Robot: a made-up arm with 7 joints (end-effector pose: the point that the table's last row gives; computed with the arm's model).
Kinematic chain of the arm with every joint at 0, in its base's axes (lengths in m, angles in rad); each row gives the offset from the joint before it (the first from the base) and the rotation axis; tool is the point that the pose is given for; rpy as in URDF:
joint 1: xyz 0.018 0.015 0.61 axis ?
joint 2: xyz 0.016 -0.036 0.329 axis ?
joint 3: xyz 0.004 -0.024 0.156 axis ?
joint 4: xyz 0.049 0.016 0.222 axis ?
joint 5: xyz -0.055 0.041 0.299 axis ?
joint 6: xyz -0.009 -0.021 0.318 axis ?
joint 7: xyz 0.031 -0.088 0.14 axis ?
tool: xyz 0.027 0 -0.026 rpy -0.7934 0.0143 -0.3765
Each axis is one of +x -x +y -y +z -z.
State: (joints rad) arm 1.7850 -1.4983 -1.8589 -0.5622 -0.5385 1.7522 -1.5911
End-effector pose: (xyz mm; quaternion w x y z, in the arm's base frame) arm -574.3 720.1 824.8 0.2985 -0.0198 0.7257 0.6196
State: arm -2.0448 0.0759 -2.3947 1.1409 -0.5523 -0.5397 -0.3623
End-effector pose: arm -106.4 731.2 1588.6 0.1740 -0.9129 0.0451 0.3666
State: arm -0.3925 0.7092 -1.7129 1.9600 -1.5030 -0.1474 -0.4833
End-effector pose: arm -530.2 -660.5 1057.2 0.2402 0.1822 0.9532 0.0219
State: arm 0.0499 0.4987 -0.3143 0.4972 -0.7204 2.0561 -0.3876
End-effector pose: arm -325.7 -47.2 1915.8 0.1803 -0.4029 -0.4912 -0.7509
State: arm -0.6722 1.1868 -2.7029 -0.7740 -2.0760 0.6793 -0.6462
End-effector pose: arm -354.3 372.6 1789.7 0.6170 -0.6240 -0.4735 -0.0759
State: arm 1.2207 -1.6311 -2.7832 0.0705 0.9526 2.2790 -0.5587
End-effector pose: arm 319.9 951.3 973.4 0.0585 -0.4810 -0.8746 -0.0189
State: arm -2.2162 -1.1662 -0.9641 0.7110 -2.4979 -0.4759 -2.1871
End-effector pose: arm -891.7 -697.4 1102.8 0.2051 -0.7143 -0.2040 -0.6372
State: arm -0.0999 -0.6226 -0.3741 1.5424 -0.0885 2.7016 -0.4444
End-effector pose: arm 756.4 -381.8 1095.7 0.6356 -0.6350 -0.1170 -0.4233
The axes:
joint 1: +z
joint 2: -y
joint 3: +z
joint 4: +y
joint 5: +z
joint 6: -y
joint 7: +x

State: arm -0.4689 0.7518 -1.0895 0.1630 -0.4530 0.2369 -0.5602
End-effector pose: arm -736.3 218.1 1753.6 0.3202 -0.1203 0.2933 -0.8927
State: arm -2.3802 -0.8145 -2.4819 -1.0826 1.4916 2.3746 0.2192
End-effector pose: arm -313.2 -679.6 1186.1 0.4260 -0.6591 0.3259 -0.5272
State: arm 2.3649 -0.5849 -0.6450 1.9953 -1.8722 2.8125 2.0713
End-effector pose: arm -264.1 617.5 860.7 0.0742 -0.5401 0.1623 0.8225
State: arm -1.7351 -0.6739 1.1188 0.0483 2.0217 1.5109 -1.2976
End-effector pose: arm 15.9 -749.0 1698.4 0.7010 0.1287 -0.4770 -0.5144
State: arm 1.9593 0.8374 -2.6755 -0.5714 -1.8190 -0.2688 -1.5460
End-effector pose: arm -13.9 -348.0 1884.5 0.1387 -0.2027 0.9421 -0.2285
